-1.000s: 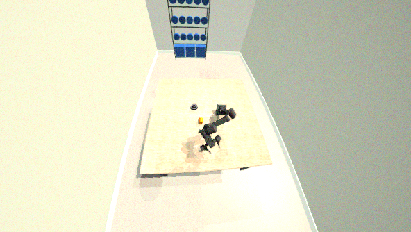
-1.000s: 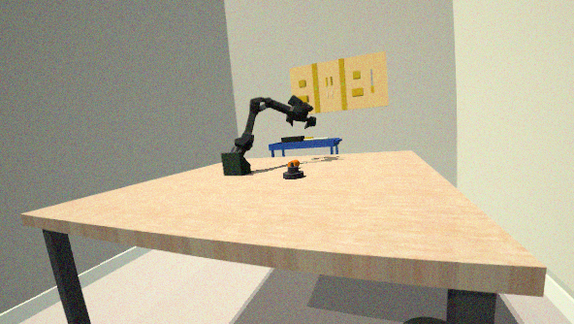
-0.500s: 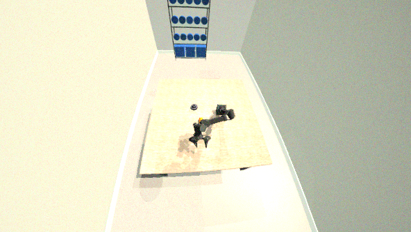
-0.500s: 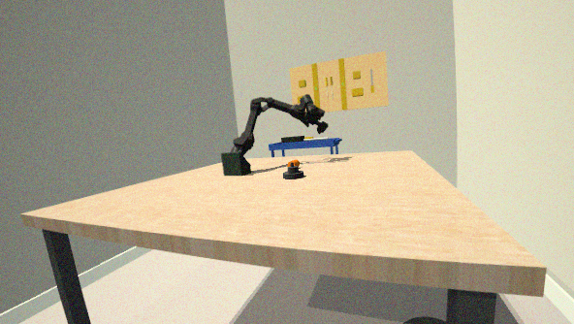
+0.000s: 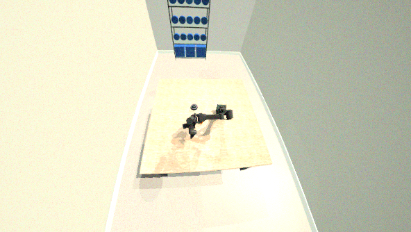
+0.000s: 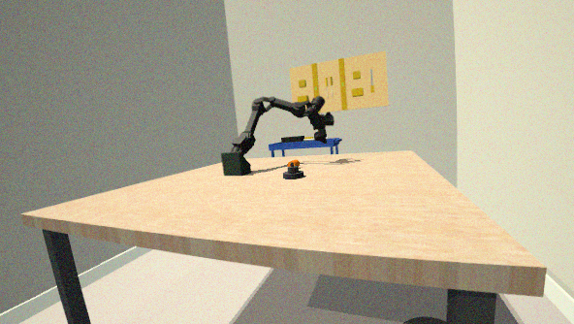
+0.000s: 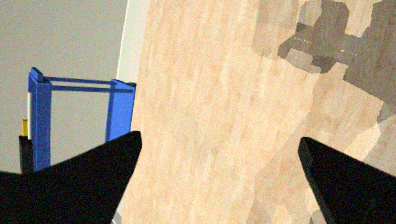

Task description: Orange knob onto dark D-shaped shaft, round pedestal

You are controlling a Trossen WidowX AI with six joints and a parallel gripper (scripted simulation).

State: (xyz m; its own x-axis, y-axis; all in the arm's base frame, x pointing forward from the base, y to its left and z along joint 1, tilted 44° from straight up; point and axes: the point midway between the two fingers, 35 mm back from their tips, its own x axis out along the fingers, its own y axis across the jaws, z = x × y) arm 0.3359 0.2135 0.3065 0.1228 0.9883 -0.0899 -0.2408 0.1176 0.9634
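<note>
Right now the orange knob is 25 cm to the right of my gripper tip, 11 cm below it and 9 cm behind it. From my gripper tip the other things lie so: pedestal: 45 cm to the right, 10 cm below.
</note>
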